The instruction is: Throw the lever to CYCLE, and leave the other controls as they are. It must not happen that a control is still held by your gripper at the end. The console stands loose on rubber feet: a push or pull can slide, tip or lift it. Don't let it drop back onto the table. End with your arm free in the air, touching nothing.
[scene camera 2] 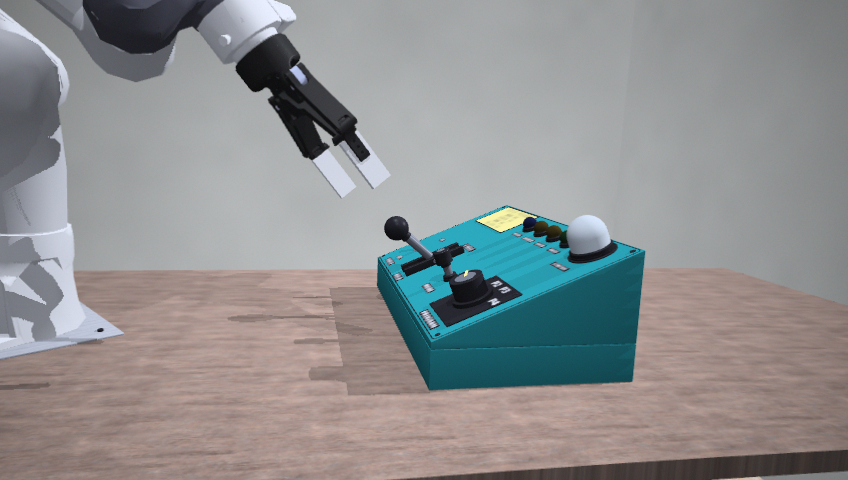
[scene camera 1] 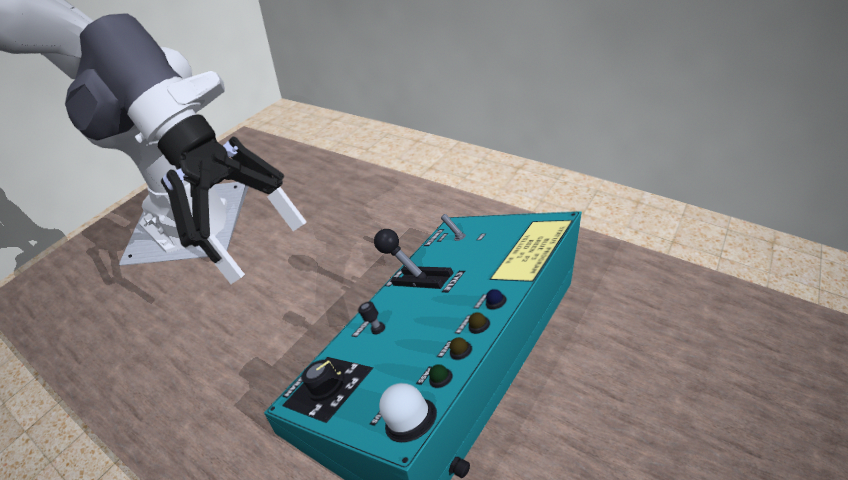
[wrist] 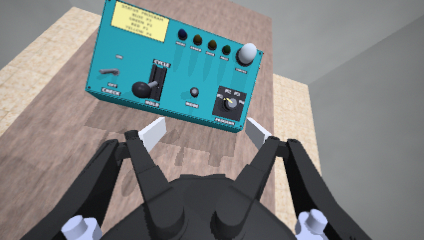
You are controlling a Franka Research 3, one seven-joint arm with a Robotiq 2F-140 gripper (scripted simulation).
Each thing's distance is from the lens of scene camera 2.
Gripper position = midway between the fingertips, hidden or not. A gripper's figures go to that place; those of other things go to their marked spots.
my gripper [scene camera 2: 363, 187]: 0.79 m
teal console [scene camera 2: 556, 317]: 0.73 m
